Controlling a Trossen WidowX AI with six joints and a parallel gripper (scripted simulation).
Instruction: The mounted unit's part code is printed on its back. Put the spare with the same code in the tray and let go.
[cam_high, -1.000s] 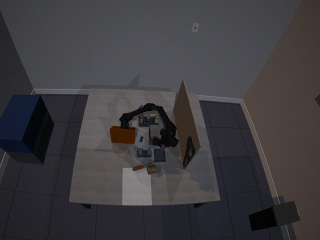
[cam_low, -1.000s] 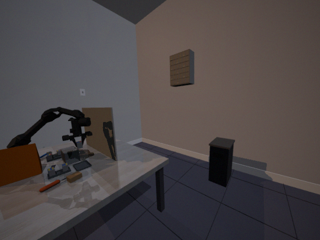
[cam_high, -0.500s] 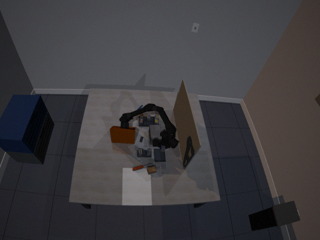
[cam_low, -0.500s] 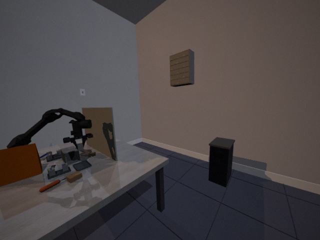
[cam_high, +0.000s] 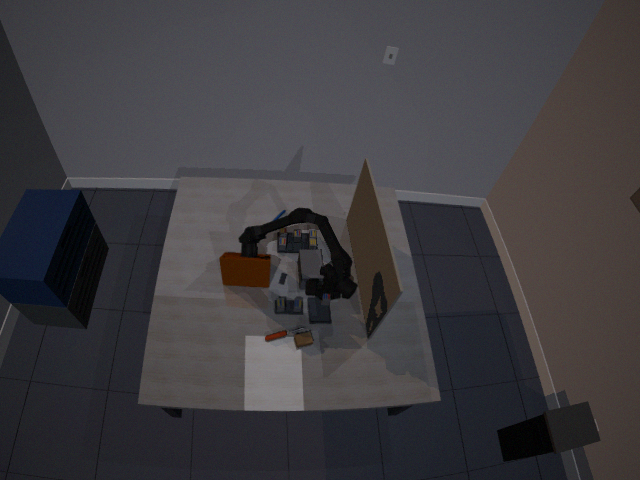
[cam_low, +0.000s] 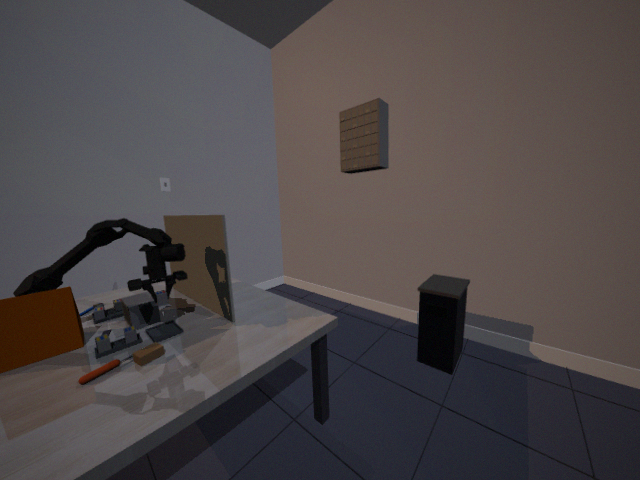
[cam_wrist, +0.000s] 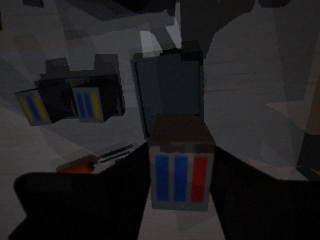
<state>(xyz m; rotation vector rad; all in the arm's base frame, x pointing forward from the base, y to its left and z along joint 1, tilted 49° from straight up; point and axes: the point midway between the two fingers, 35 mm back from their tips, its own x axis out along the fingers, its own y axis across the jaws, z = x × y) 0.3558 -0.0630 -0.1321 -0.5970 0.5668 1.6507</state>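
My gripper tip is now 10 mm past the dark flat tray and 120 mm above it. The rest, counted from my gripper tip: small brown block 70 mm behind, 160 mm to the right, 110 mm below; small rack 150 mm behind, 120 mm below; spare block 20 mm above.
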